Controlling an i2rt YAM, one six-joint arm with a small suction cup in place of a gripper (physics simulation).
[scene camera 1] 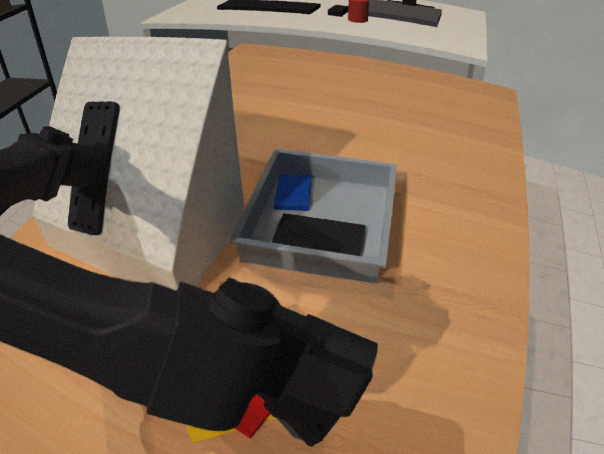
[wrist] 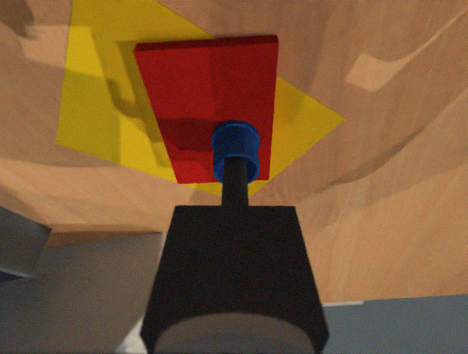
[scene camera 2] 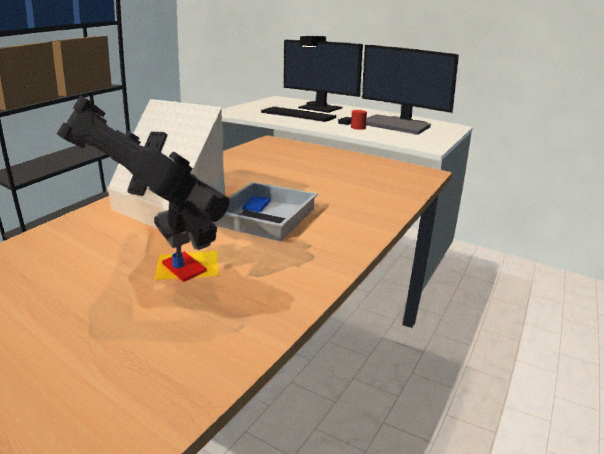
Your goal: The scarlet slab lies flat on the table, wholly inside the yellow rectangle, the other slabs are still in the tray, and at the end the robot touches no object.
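Frame: origin at the arm's base, x ahead, y left, z up, level; metres.
Where they show: hand, tool point: (wrist: 235, 136) (scene camera 2: 177, 266); arm's base, link origin: (scene camera 1: 93, 167).
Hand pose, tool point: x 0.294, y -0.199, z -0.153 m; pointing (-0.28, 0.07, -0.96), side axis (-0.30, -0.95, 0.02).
Things, the pixels of their centre, and the offset from my tool point.
- scarlet slab, body centre: (wrist: 216, 125) (scene camera 1: 234, 397) (scene camera 2: 184, 266) 0.014 m ahead, 0.007 m left, 0.003 m up
- blue slab, body centre: (scene camera 1: 293, 191) (scene camera 2: 256, 203) 0.047 m back, 0.400 m left, 0.003 m up
- black slab, body centre: (scene camera 1: 317, 241) (scene camera 2: 257, 222) 0.030 m ahead, 0.295 m left, 0.003 m up
- grey tray, body centre: (scene camera 1: 322, 210) (scene camera 2: 265, 209) 0.021 m ahead, 0.350 m left, 0.020 m up
The scarlet slab (scene camera 1: 252, 416) (scene camera 2: 192, 270) (wrist: 185, 90) hangs flat under my suction cup (scene camera 2: 177, 260) (wrist: 235, 150), which is shut on it near one end. A shadow beside the slab suggests a small gap above the table. The slab is turned relative to the yellow rectangle (scene camera 1: 207, 434) (scene camera 2: 212, 257) (wrist: 90, 112); one corner reaches past the rectangle's edge in the wrist view. The arm hides the cup and much of the slab in scene camera 1. A blue slab (scene camera 1: 293, 192) (scene camera 2: 257, 204) and a black slab (scene camera 1: 322, 234) (scene camera 2: 262, 216) lie in the grey tray (scene camera 1: 310, 262) (scene camera 2: 255, 228).
A large white sloped block (scene camera 1: 145, 80) (scene camera 2: 172, 117) stands left of the tray, with a black bracket (scene camera 1: 95, 200) (scene camera 2: 159, 140) against its slope. A white desk (scene camera 1: 280, 30) (scene camera 2: 400, 142) with monitors and a red cup (scene camera 1: 358, 11) (scene camera 2: 358, 119) stands behind the table.
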